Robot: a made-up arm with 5 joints.
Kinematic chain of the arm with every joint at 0, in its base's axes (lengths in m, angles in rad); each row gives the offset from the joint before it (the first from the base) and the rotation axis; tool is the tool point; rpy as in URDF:
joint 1: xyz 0 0 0.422 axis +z
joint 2: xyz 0 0 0 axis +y
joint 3: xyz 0.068 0 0.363 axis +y
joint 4: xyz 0.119 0 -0.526 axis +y
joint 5: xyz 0.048 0 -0.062 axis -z
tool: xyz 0 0 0 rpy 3.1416 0 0
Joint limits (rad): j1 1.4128..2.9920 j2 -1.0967..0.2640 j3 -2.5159..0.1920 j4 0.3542..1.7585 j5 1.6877..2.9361
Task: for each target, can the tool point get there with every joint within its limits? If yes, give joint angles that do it. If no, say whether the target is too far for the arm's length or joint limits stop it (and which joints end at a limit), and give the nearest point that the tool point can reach.
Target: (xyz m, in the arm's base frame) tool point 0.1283 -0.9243 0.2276
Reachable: no: joint limits stop it (at a limit: joint 2, joint 3, joint 4) | nearest point 0.0059 -0.0424 0.2288 | short by 0.890 m
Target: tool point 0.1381 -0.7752 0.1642
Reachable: no: joint limits stop it (at a limit: joint 2, joint 3) | nearest point 0.0075 -0.0419 0.2238 | short by 0.747 m
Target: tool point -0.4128 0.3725 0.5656
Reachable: yes | joints 2.4074 -0.1936 -0.8513 1.1008 2.7918
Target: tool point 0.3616 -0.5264 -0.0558
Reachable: no: joint limits stop it (at a limit: joint 2, joint 3) | nearest point 0.0207 -0.0302 0.1994 | short by 0.654 m
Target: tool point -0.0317 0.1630 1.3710
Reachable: yes | joints 1.7628 -0.2906 -2.3102 0.5974 2.7633
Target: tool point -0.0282 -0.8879 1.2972
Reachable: no: too far | nearest point -0.0220 -0.6912 1.1189 | short by 0.266 m
